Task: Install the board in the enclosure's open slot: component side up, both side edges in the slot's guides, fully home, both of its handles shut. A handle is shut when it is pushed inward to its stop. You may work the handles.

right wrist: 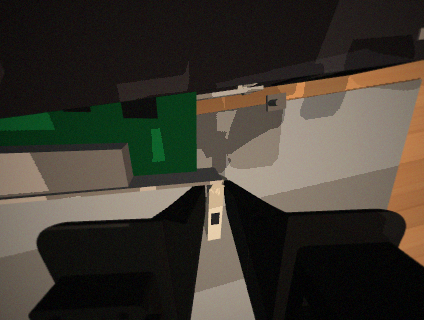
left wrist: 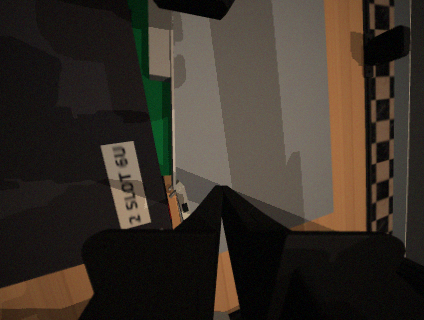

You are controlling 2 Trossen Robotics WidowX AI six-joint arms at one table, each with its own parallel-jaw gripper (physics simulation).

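Places are measured from the left arm's base along level axes (x ahead, y left, z up), in metres.
Pixels of known places: left gripper, between the fingertips: (left wrist: 220,191); right gripper, between the fingertips: (right wrist: 214,186).
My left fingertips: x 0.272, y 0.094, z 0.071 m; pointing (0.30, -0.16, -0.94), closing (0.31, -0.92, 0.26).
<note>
For each thing: its top centre in the pictures, then the offset to it from my left fingertips. "*": a spot on its surface instead. Level surfaces: height alone.
- dark enclosure, a spot on its surface: (right wrist: 165,40) * dx +0.170, dy +0.164, dz -0.079 m
- grey mat, height of its surface: dz -0.126 m
- wooden table, height of its surface: dz -0.128 m
- small grey bracket, a spot on its surface: (right wrist: 276,103) * dx +0.235, dy +0.163, dz -0.091 m
The green board (left wrist: 159,110) (right wrist: 177,135) stands partly out of the dark enclosure (left wrist: 60,165) (right wrist: 165,40), with a pale block on its upper face. Its thin front panel (left wrist: 173,125) (right wrist: 165,183) lies outside the enclosure's edge. One pale handle (left wrist: 183,201) shows at the near end of the panel in the left wrist view, close to the left gripper (left wrist: 222,188). The left gripper is shut and empty. The right gripper (right wrist: 216,185) is shut on the other pale handle (right wrist: 215,217) at the panel's end. The slot guides are hidden.
A grey mat (left wrist: 305,115) (right wrist: 350,130) lies on the wooden table (left wrist: 347,150) (right wrist: 410,190) in front of the enclosure. A small grey bracket (right wrist: 276,103) stands by the enclosure's edge. A checkered strip (left wrist: 382,122) and a black block (left wrist: 387,46) are at the right in the left wrist view.
</note>
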